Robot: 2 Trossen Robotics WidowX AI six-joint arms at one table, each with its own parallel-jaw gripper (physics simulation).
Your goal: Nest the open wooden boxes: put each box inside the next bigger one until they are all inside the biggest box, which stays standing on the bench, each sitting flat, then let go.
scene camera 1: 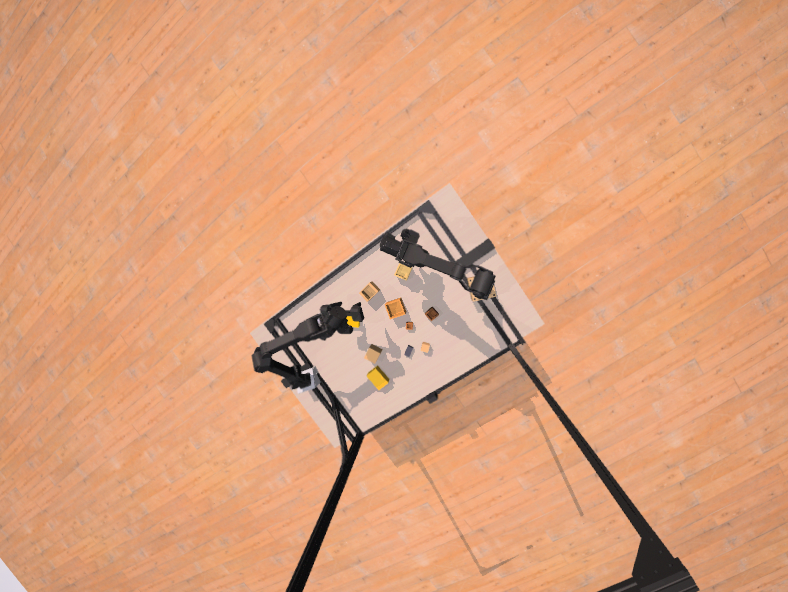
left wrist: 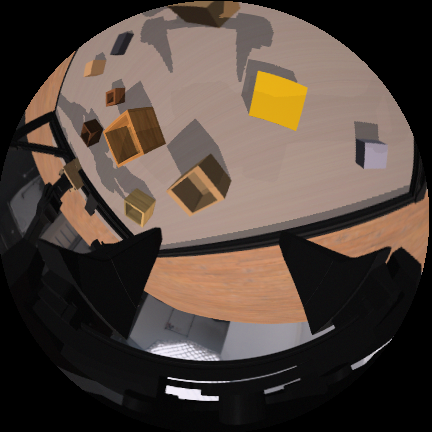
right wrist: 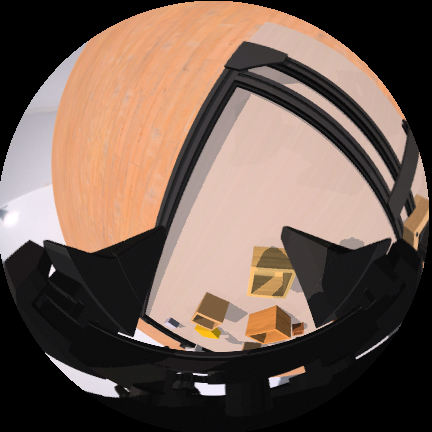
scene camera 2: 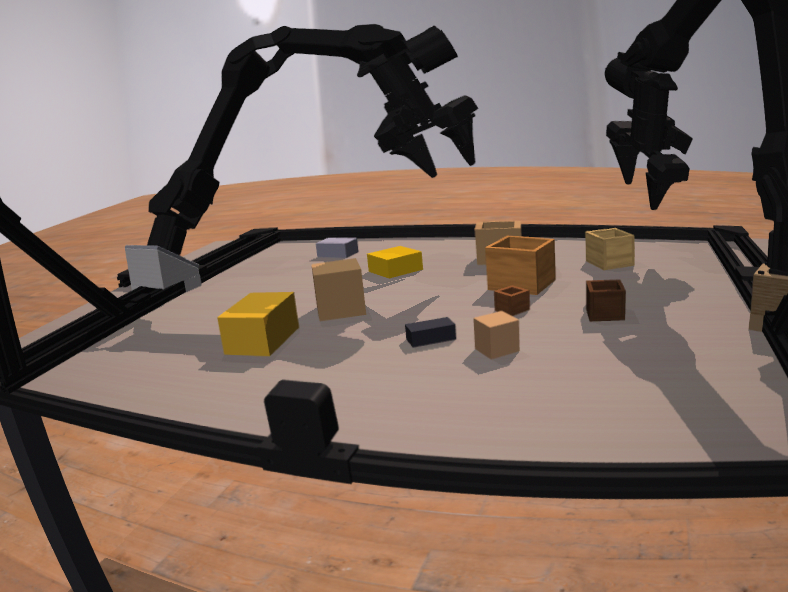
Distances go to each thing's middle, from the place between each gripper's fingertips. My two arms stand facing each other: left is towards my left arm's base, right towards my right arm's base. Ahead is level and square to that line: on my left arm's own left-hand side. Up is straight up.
Right now the pale box (scene camera 2: 607, 249) is 10 cm behind my right hand, 7 cm below it and 5 cm to the left of it. From my right hand the other things lie so: orange-brown box (scene camera 2: 526, 262) 22 cm behind, 16 cm to the left, 6 cm below; then reddish-brown box (scene camera 2: 512, 300) 33 cm behind, 15 cm to the left, 8 cm below; then dark brown box (scene camera 2: 605, 299) 33 cm behind, 7 cm below, 3 cm to the left.
Right now the orange-brown box is 120 mm behind my left hand, 130 mm to the right of it and 110 mm below it. From my left hand the other things lie so: reddish-brown box 230 mm behind, 140 mm to the right, 130 mm below; grey block (scene camera 2: 331, 247) 10 mm ahead, 230 mm to the left, 130 mm below; pale box 240 mm to the right, 120 mm below.
